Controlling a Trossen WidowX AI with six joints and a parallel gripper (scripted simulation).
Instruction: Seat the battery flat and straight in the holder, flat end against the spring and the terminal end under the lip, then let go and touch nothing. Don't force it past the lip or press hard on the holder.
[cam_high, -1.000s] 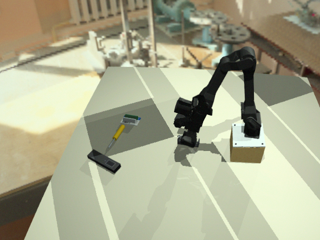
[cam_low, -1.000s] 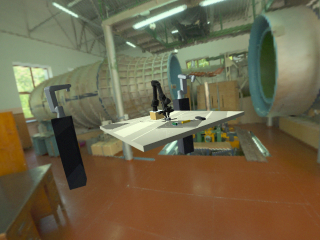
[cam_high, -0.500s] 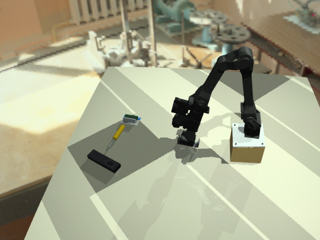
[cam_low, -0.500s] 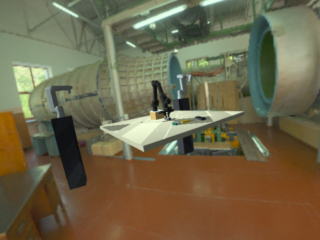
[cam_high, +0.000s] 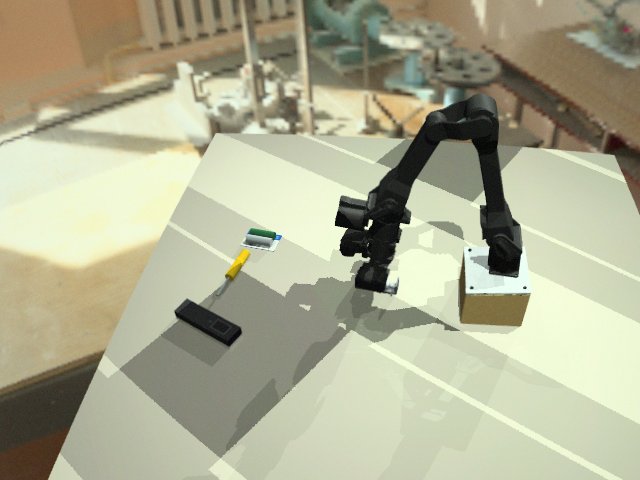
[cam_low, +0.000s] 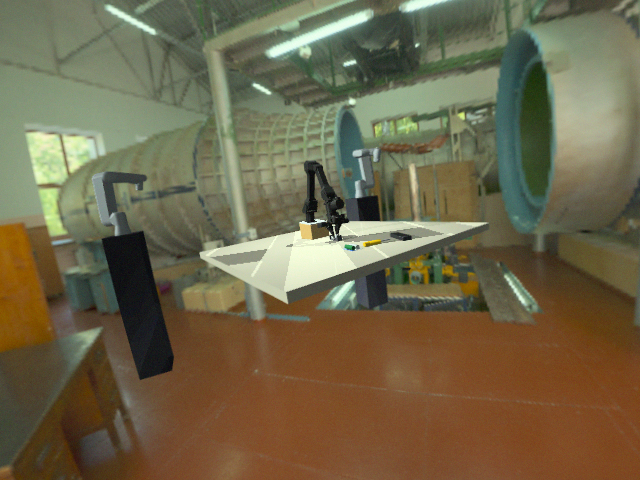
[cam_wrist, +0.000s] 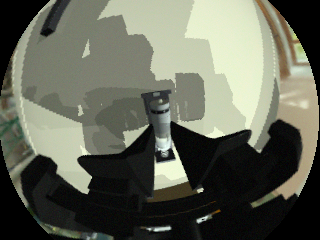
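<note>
My gripper tip is 1 cm below the grey battery. The rest, counted from my gripper tip: flat black box 32 cm ahead, 22 cm to the left; card 31 cm ahead, 7 cm to the right, 1 cm below; yellow screwdriver 33 cm ahead, 7 cm to the left.
</note>
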